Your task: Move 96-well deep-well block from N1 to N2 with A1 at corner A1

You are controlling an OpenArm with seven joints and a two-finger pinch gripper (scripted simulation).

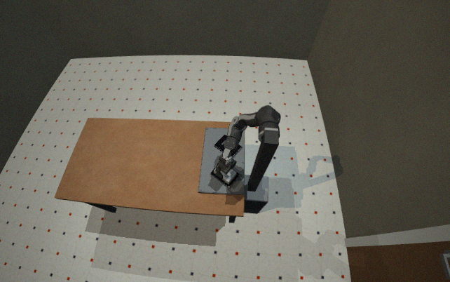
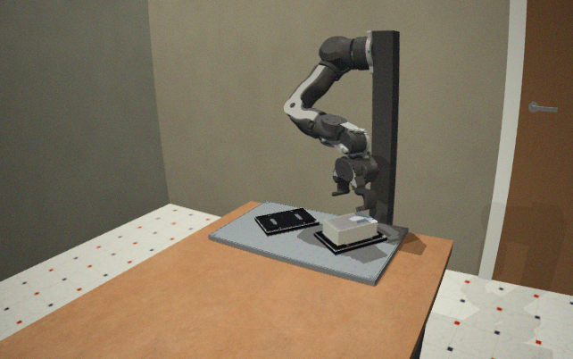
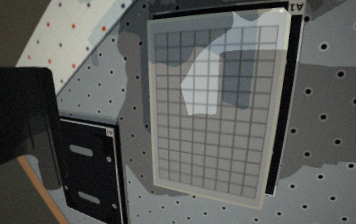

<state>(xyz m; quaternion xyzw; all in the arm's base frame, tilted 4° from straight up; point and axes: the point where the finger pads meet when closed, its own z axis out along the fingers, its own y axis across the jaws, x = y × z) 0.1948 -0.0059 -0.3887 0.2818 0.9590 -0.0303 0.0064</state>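
Now: hand 70 mm above the deep-well block. The rest, counted from my hand: plate nest N1: 100 mm below; A1 label: 30 mm behind, 80 mm to the left, 90 mm below; plate nest N2: 210 mm to the right, 100 mm below.
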